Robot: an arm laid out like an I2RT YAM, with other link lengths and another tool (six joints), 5 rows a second.
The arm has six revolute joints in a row. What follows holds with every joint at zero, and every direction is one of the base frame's. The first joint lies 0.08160 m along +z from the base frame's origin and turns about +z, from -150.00 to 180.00 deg. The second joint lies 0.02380 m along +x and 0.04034 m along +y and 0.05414 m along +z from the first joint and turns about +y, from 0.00 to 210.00 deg. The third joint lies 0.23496 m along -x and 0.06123 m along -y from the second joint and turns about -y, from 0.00 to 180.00 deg. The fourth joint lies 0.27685 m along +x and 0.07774 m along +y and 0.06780 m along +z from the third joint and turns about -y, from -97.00 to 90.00 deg. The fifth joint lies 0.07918 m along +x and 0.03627 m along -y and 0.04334 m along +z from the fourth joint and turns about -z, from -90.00 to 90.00 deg. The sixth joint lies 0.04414 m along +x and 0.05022 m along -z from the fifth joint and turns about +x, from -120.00 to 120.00 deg. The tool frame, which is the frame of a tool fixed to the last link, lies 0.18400 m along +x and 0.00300 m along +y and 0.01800 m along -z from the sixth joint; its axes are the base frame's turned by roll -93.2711, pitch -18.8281 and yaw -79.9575 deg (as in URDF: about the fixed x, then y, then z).
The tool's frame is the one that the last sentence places.
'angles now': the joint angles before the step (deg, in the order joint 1, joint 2, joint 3, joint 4, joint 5, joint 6). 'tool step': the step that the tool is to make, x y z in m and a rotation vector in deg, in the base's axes. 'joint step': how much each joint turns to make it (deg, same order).
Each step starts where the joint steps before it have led.
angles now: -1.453 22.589 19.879 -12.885 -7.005 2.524
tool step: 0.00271 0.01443 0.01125 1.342 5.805 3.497
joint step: -0.002 9.485 10.404 -6.755 -3.695 0.022
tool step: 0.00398 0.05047 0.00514 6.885 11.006 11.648
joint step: 0.001 17.247 15.693 -9.484 -13.353 0.635
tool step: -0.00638 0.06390 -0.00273 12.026 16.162 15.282
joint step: 0.373 22.382 18.339 -13.202 -18.841 -1.203
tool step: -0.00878 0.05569 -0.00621 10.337 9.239 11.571
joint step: 3.452 14.666 8.329 -3.521 -13.201 -0.919
